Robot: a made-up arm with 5 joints. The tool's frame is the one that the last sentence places.
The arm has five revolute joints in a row. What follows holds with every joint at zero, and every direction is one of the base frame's.
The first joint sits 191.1 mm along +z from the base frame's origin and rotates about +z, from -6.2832 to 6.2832 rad.
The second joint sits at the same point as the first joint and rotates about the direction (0, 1, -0.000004), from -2.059 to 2.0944 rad.
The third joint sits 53.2 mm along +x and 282.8 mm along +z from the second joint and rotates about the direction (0, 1, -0.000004), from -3.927 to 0.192 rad.
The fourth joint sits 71 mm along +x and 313.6 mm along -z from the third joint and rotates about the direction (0, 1, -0.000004), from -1.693 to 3.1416 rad.
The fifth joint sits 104.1 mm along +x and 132.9 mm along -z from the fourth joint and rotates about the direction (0, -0.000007, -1), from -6.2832 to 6.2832 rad.
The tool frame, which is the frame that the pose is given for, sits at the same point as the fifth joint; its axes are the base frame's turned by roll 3.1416, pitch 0 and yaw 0 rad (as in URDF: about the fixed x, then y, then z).
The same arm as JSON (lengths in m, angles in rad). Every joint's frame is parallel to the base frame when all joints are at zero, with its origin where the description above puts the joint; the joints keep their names.
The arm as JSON. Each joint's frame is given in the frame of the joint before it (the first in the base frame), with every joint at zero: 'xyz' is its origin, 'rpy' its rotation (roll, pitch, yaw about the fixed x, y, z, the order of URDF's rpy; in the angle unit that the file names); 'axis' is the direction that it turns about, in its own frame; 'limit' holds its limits. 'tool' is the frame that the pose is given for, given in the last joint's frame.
{"units": {"length": "m", "angle": "rad"}, "joints": [
  {"name": "joint 1", "type": "revolute", "origin": {"xyz": [0.0, 0.0, 0.1911], "rpy": [0.0, 0.0, 0.0]}, "axis": "+z", "limit": {"lower": -6.2832, "upper": 6.2832}},
  {"name": "joint 2", "type": "revolute", "origin": {"xyz": [0.0, 0.0, 0.0], "rpy": [0.0, 0.0, 0.0]}, "axis": "+y", "limit": {"lower": -2.059, "upper": 2.0944}},
  {"name": "joint 3", "type": "revolute", "origin": {"xyz": [0.0532, 0.0, 0.2828], "rpy": [0.0, 0.0, 0.0]}, "axis": "+y", "limit": {"lower": -3.927, "upper": 0.192}},
  {"name": "joint 4", "type": "revolute", "origin": {"xyz": [0.071, 0.0, -0.3136], "rpy": [0.0, 0.0, 0.0]}, "axis": "+y", "limit": {"lower": -1.693, "upper": 3.1416}},
  {"name": "joint 5", "type": "revolute", "origin": {"xyz": [0.1041, 0.0, -0.1329], "rpy": [0.0, 0.0, 0.0]}, "axis": "-z", "limit": {"lower": -6.2832, "upper": 6.2832}}
], "tool": {"origin": {"xyz": [0.0, 0.0, 0.0], "rpy": [-3.1416, 0.0, 0.0]}}}

